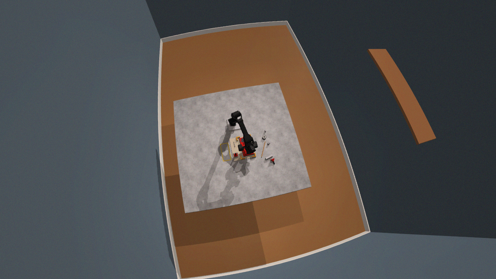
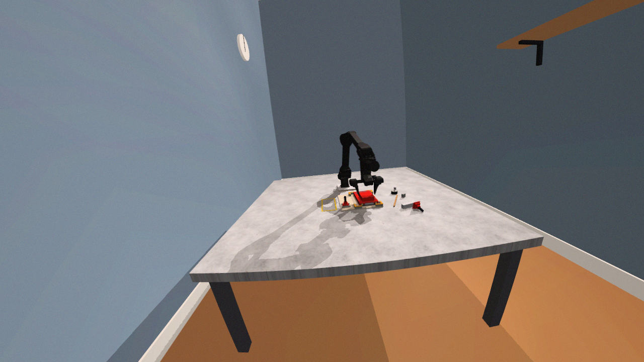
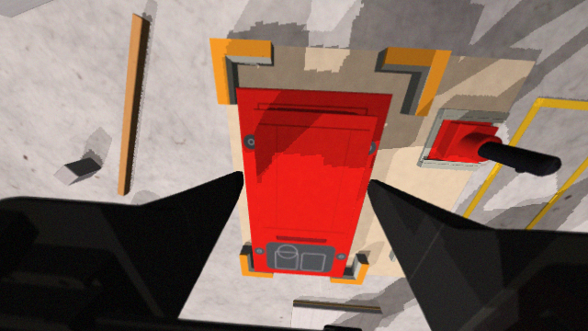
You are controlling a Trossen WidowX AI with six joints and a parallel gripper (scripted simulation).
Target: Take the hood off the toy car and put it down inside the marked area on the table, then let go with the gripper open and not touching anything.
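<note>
My gripper tip is right at the red hood.
</note>
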